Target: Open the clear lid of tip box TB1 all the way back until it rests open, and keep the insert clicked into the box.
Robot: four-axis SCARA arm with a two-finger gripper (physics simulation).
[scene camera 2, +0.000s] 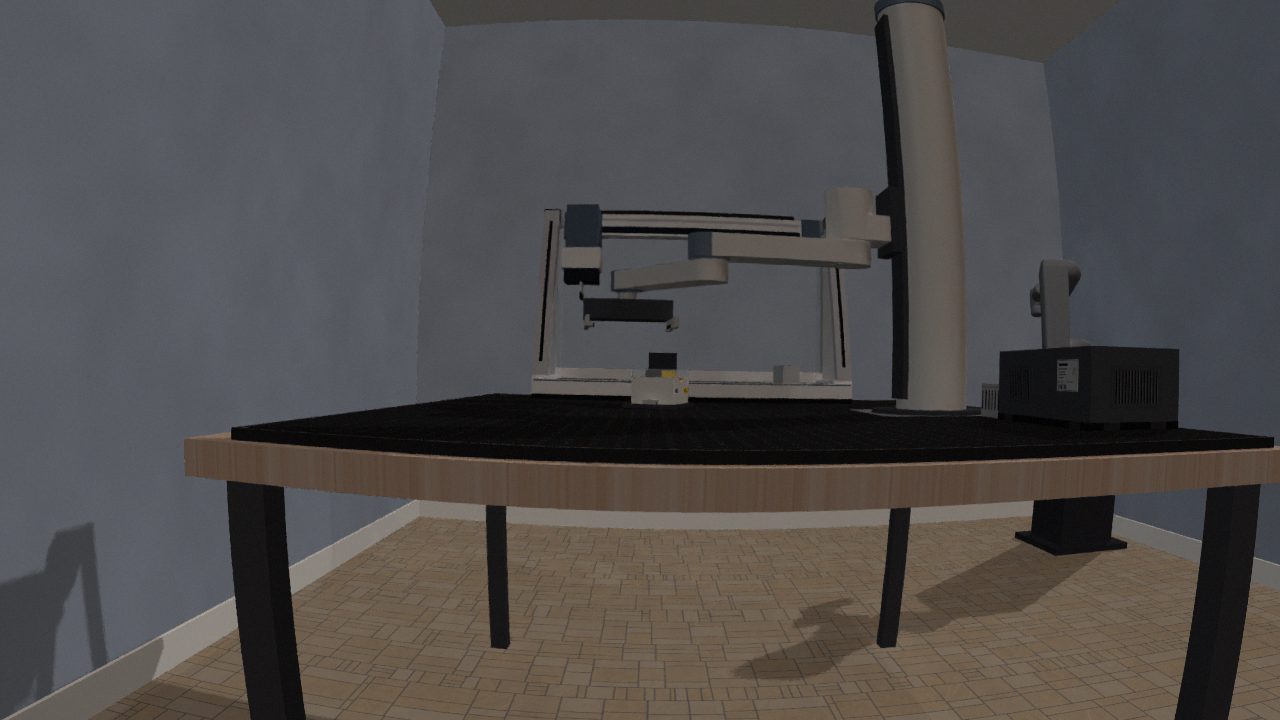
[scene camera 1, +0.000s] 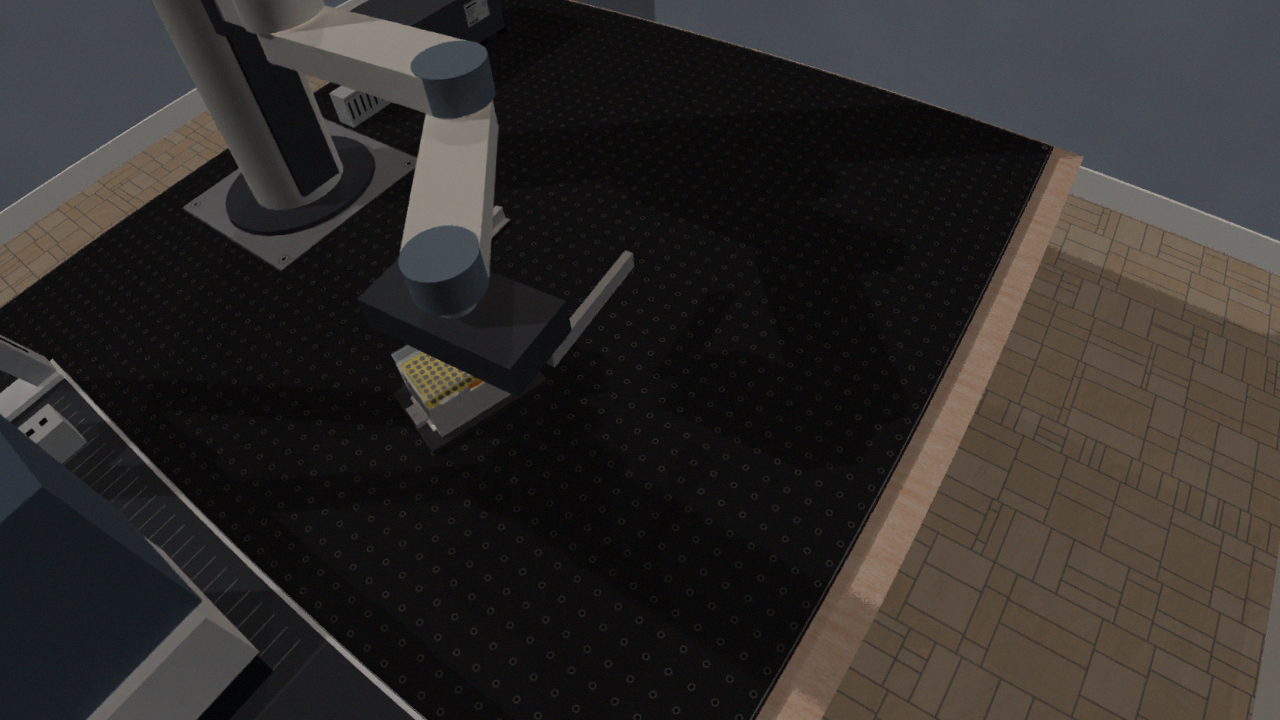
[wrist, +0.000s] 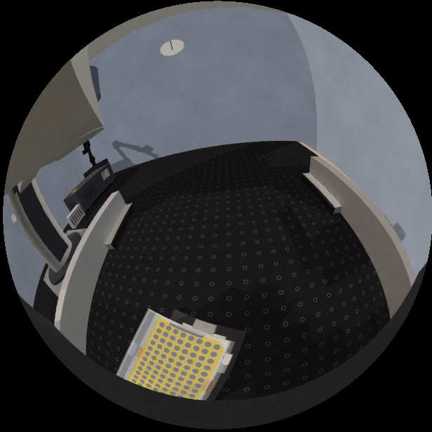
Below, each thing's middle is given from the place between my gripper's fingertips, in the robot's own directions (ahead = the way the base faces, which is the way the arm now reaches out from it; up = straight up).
Now: hand 60 mm past the clear lid [scene camera 1: 432, 380], 140 mm to the left of it and 100 mm above it. Also, from my hand: dark instrument box [scene camera 2: 1091, 404] 720 mm behind, 410 mm to the left, 110 mm below.
